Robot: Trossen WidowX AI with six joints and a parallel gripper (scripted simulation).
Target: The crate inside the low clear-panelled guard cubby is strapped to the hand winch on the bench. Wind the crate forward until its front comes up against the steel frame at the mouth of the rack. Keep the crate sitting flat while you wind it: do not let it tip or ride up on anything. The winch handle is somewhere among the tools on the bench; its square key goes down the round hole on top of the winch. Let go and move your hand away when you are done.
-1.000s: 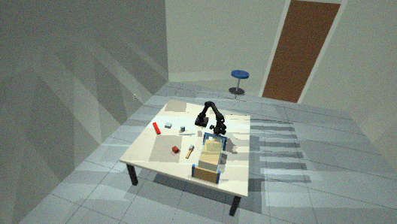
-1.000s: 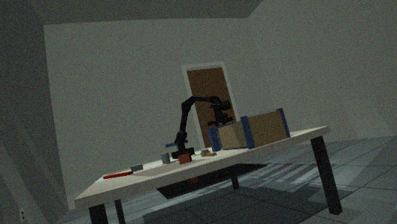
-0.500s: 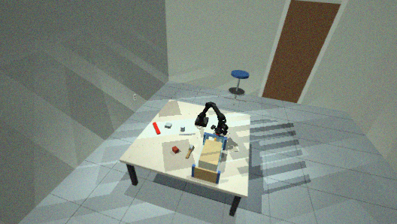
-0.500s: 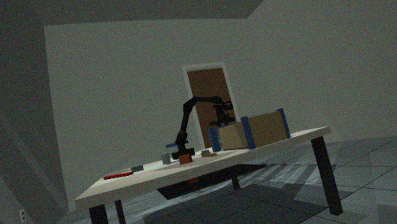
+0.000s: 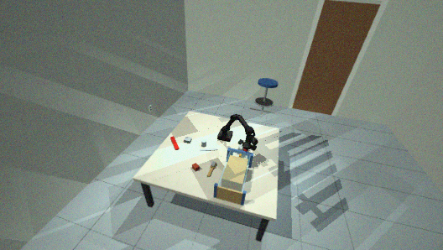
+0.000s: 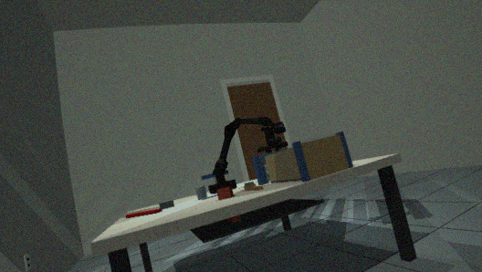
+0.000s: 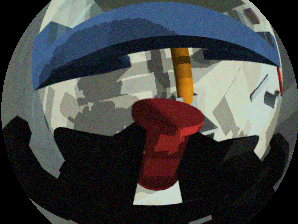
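Now: gripper tip 40 mm past the winch handle, 20 mm to the left of it and 10 mm above it. Round my gripper tip: winch 110 mm behind, 50 mm to the right, 80 mm below; red knob 20 mm above; blue frame 70 mm ahead, 50 mm to the right, 10 mm below.
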